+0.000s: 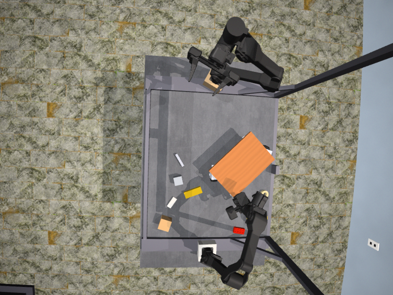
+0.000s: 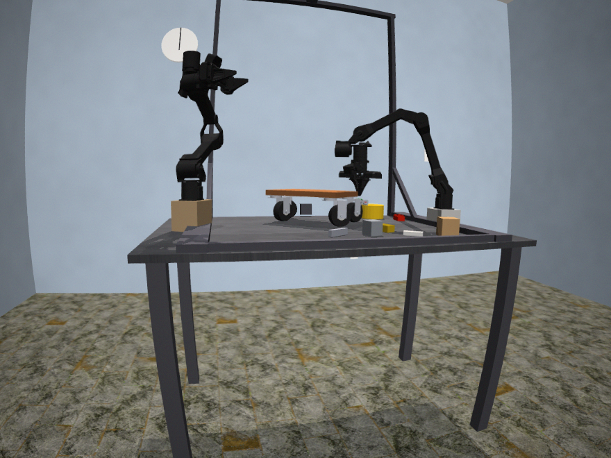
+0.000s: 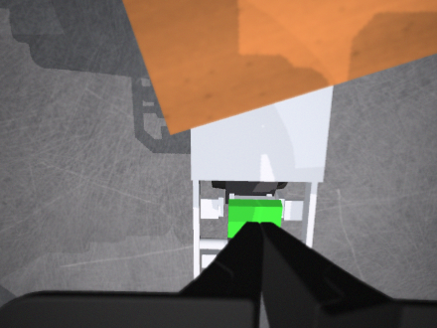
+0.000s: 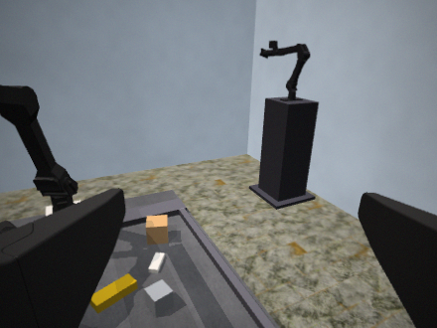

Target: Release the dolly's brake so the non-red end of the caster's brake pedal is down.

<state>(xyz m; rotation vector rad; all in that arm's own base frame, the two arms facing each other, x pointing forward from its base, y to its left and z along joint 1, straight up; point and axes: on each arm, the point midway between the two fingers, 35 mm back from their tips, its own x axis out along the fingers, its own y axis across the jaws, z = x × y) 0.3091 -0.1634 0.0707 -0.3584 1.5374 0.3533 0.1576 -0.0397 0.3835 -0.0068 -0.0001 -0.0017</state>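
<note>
The brake pedal is 10 mm behind my left hand, 10 mm to the left of it and 60 mm below it. Round my left hand: red brick (40 mm behind, 210 mm to the left, 120 mm below); yellow cylinder (130 mm behind, 120 mm to the left, 110 mm below); yellow bar (250 mm ahead, 20 mm to the right, 130 mm below).
</note>
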